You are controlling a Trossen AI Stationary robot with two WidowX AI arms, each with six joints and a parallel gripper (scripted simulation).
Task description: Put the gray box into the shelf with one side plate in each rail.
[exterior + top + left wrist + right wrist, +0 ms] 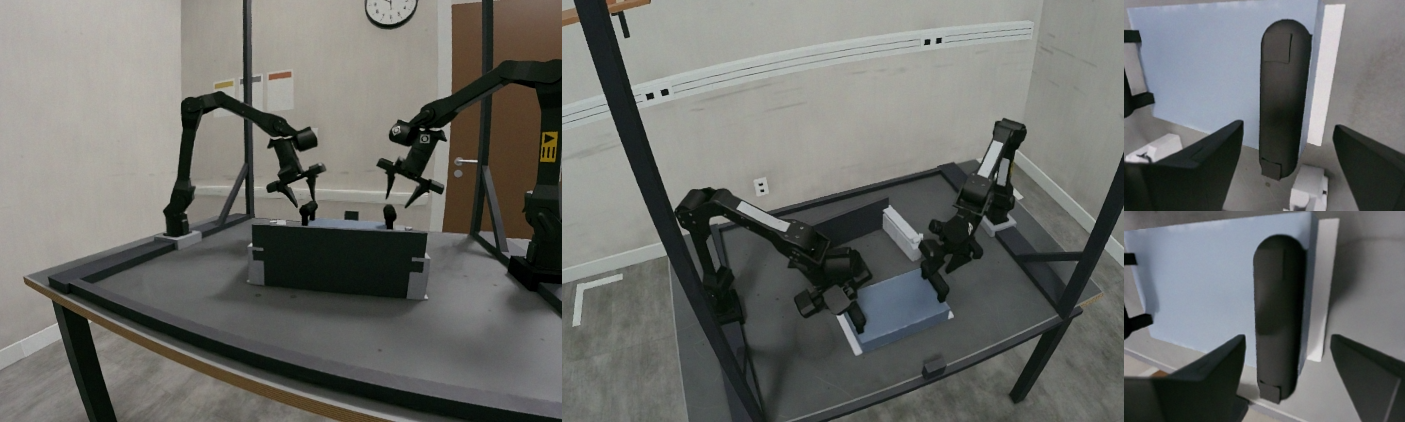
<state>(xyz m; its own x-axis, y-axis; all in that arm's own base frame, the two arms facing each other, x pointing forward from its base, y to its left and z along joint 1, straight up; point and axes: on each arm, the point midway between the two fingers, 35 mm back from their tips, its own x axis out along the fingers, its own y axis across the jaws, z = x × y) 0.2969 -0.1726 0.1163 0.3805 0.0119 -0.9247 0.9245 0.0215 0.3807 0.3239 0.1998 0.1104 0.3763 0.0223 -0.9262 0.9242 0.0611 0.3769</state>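
My left hand is 150 mm to the left of the gray box and 110 mm above it. Round my left hand: dark back panel 320 mm ahead, 130 mm to the right, 70 mm below.
My right hand is 140 mm to the right of the gray box and 90 mm above it. Round my right hand: dark back panel 320 mm ahead, 150 mm to the left, 50 mm below.
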